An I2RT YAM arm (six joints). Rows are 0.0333 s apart.
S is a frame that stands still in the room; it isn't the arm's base.
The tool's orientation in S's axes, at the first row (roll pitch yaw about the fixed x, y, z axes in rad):
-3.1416, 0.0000, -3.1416
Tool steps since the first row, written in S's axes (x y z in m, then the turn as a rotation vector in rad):
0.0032, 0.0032, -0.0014, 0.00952, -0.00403, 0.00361
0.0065, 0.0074, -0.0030, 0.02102, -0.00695, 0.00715
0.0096, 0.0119, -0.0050, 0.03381, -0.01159, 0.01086
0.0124, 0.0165, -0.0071, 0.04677, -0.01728, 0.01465
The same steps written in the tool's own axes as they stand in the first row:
-0.0032, 0.0032, 0.0014, -0.00952, -0.00403, -0.00361
-0.0065, 0.0074, 0.0030, -0.02102, -0.00695, -0.00715
-0.0096, 0.0119, 0.0050, -0.03381, -0.01159, -0.01086
-0.0124, 0.0165, 0.0071, -0.04677, -0.01728, -0.01465

